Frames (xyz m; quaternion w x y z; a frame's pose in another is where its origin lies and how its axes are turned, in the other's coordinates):
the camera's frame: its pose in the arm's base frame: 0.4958 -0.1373 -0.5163 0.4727 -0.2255 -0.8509 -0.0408
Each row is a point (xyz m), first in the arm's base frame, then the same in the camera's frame.
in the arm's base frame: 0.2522 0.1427 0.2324
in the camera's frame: 0.8227 0.0401 -0.1410
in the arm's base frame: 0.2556 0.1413 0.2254
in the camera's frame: 0.8149 0.0413 -0.1402
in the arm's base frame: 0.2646 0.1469 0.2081
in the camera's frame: 0.7985 0.0526 -0.1362
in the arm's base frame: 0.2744 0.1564 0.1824
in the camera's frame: 0.7762 0.0689 -0.1271
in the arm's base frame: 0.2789 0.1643 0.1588
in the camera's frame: 0.7575 0.0813 -0.1154
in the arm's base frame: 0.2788 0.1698 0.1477
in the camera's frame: 0.7503 0.0877 -0.1077
